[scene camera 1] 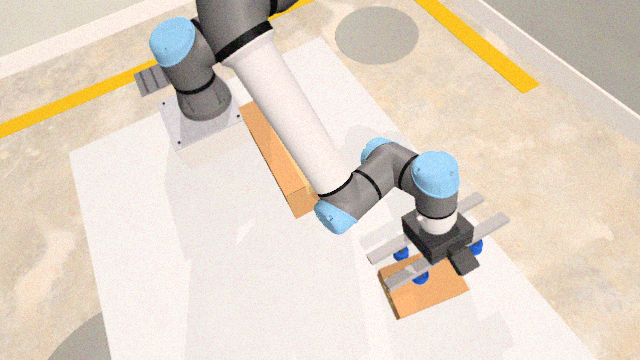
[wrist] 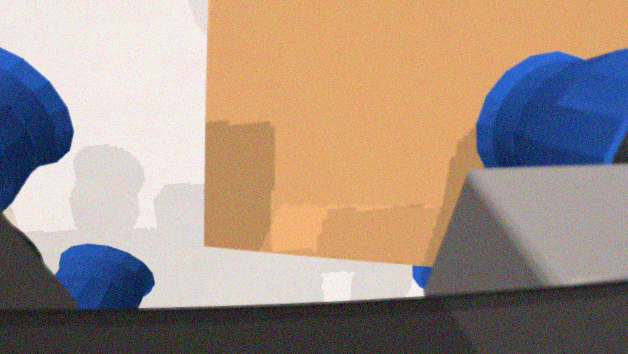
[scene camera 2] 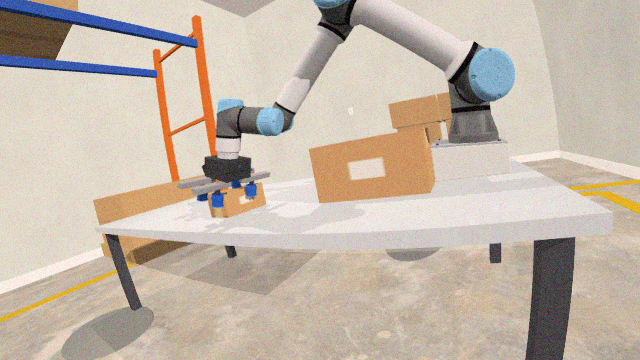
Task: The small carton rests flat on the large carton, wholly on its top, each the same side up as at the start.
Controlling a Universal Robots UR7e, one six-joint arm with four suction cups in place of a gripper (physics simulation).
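Places are measured from the arm's base along level axes (x ahead, y left, z up), in millimetres.
Pixels of known places: end effector, tool point: (wrist: 277, 202) (scene camera 2: 227, 197); arm's base, origin of the base link: (scene camera 1: 206, 101) (scene camera 2: 473, 140).
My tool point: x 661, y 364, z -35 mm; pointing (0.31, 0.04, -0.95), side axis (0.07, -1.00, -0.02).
Observation:
Ahead of a thing's pixels: the offset from my tool point to its top centre. Level surfaces: height alone.
The small carton {dz +16, dx +40, dy -63 mm} (scene camera 1: 429, 293) (scene camera 2: 237, 205) (wrist: 351, 109) is a flat brown box lying on the table near its far end. The large carton {dz +92, dx -396, dy -198 mm} (scene camera 1: 291, 181) (scene camera 2: 371, 168) is a brown box with a white label; it stands on the table beside the robot's base, partly hidden by the arm in scene camera 1. My gripper (scene camera 1: 437, 253) (scene camera 2: 227, 188) hangs just over the small carton, towards one of its edges, holding nothing. Its blue suction cups (wrist: 549, 109) frame the carton's top in the wrist view. I cannot tell whether the cups touch the carton.
The white table {dz -60 mm} (scene camera 1: 133, 223) (scene camera 2: 402, 223) carries the robot's pedestal (scene camera 1: 196, 129) (scene camera 2: 469, 161). More cartons (scene camera 2: 416, 111) are stacked behind the large one. A long carton (scene camera 2: 133, 203) lies behind the table. An orange and blue rack (scene camera 2: 201, 80) stands by the wall.

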